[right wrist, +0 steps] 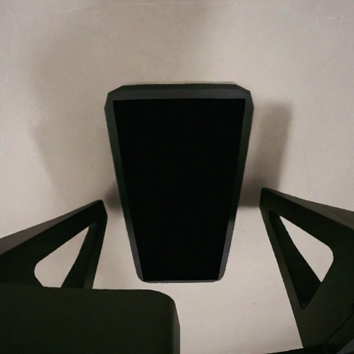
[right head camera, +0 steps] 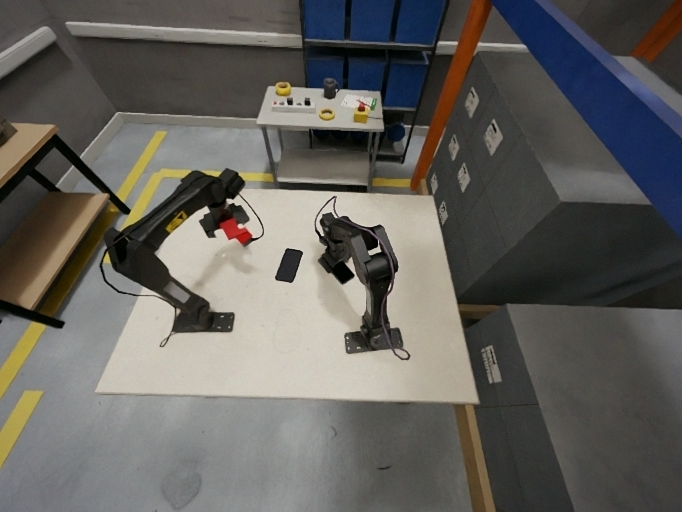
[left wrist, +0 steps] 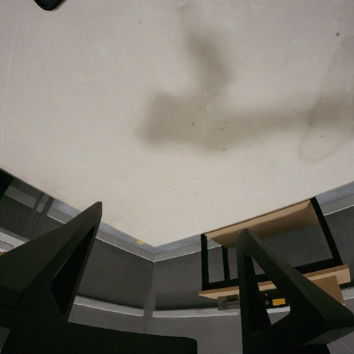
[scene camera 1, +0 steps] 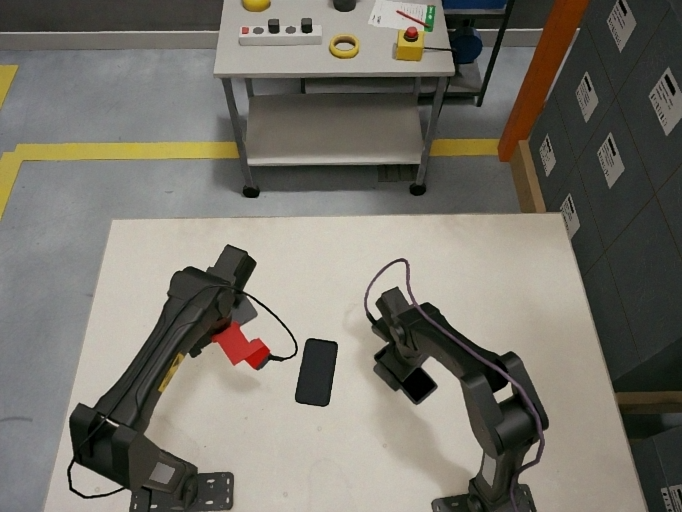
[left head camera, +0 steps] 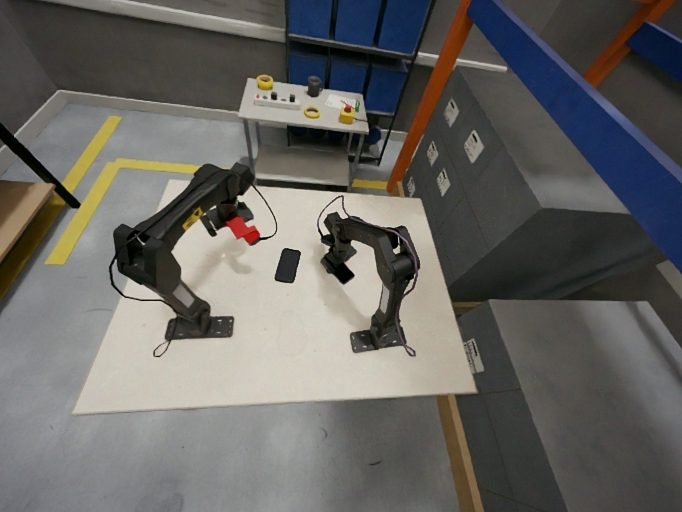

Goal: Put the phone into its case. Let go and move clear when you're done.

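Observation:
The phone [left head camera: 344,272] [right head camera: 342,272] [scene camera 1: 419,384] [right wrist: 179,175], black-faced with a dark grey edge, lies at the right, partly hidden under my right gripper [left head camera: 337,259] [scene camera 1: 401,370] [right wrist: 180,202]. That gripper is open, its fingertips on either side of the phone with a gap at each. I cannot tell the exact height. The slightly larger dark flat case [left head camera: 287,265] [right head camera: 289,265] [scene camera 1: 316,372] lies in the middle of the table, apart from the phone; a corner of it [left wrist: 49,4] shows in the left wrist view. My left gripper [left head camera: 227,219] [right head camera: 224,219] [left wrist: 174,222] is open and empty, raised left of the case.
The cream table [left head camera: 247,374] [right head camera: 247,369] [scene camera 1: 358,248] carries both arms. A grey trolley [scene camera 1: 333,72] with tape rings, a power strip and a yellow stop button stands beyond its far edge. Stacked dark boxes [left head camera: 550,253] stand at the right. Cables loop from both wrists.

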